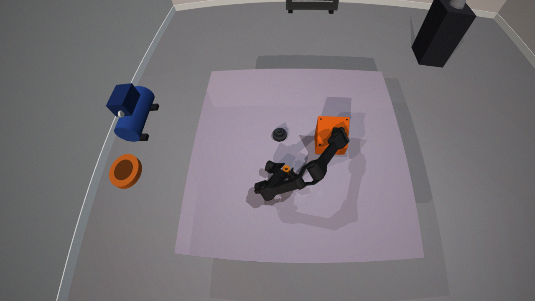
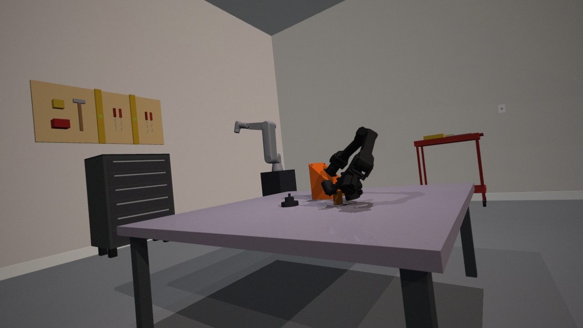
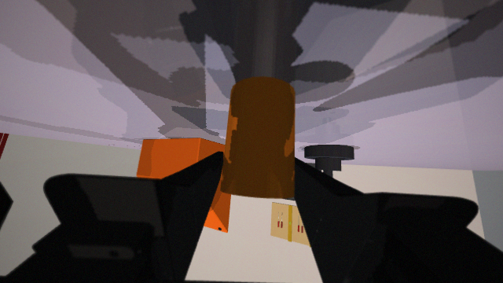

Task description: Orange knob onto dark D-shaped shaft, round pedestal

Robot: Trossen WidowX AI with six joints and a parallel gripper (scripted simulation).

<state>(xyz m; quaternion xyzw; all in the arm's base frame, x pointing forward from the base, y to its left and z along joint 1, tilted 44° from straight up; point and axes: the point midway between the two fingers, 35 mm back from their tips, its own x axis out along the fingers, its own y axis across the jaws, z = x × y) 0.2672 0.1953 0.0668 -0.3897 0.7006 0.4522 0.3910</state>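
Right now the orange knob is 1 cm ahead of my gripper tip, 2 cm to the left of it and 1 cm below it. The rest, counted from my gripper tip: short shaft: 6 cm ahead, 21 cm to the right, 1 cm below.
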